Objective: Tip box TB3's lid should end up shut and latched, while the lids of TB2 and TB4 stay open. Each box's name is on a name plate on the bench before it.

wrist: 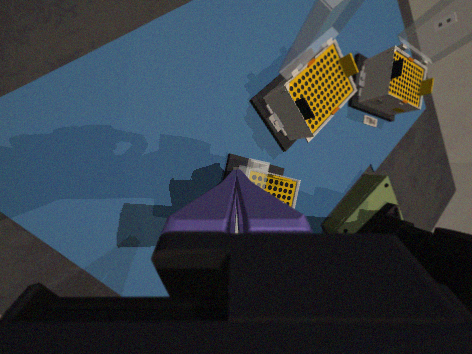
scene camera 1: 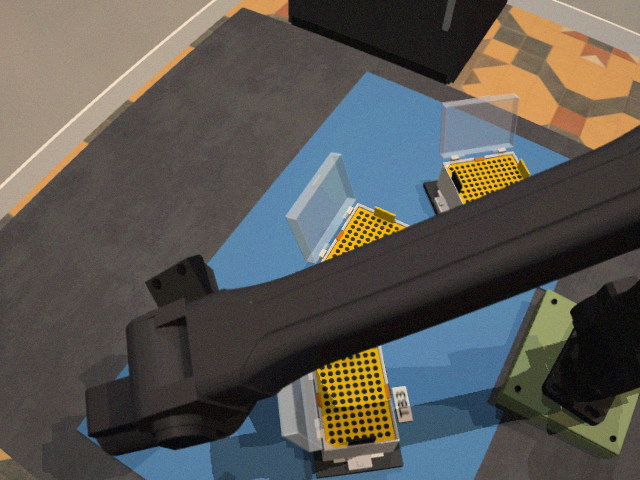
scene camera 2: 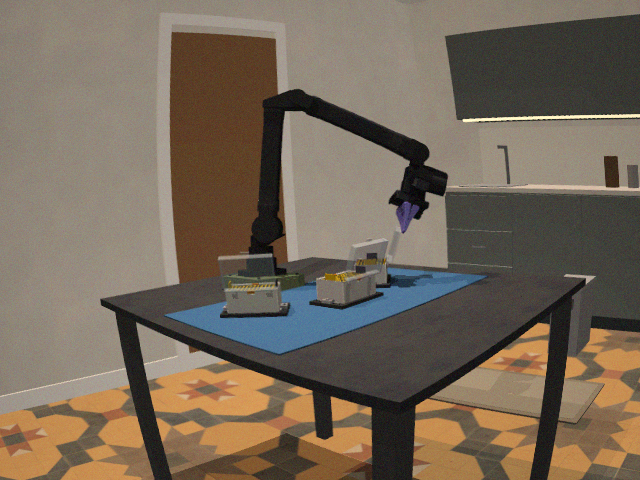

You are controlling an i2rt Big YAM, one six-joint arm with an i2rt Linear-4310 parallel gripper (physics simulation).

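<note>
TB3 has its clear lid standing open; its name plate lies beside it. My purple gripper is shut and empty. Its tips show close to the top edge of TB3's lid in scene camera 2; contact cannot be told. The arm hides the fingers in scene camera 1, and the fingers hide much of TB3 in the wrist view. TB2 has its lid open. TB4 has its lid open.
The boxes stand on a blue mat on the dark table. The green base plate of the arm stands at the mat's edge. The forearm passes over TB2 and TB3 in scene camera 1.
</note>
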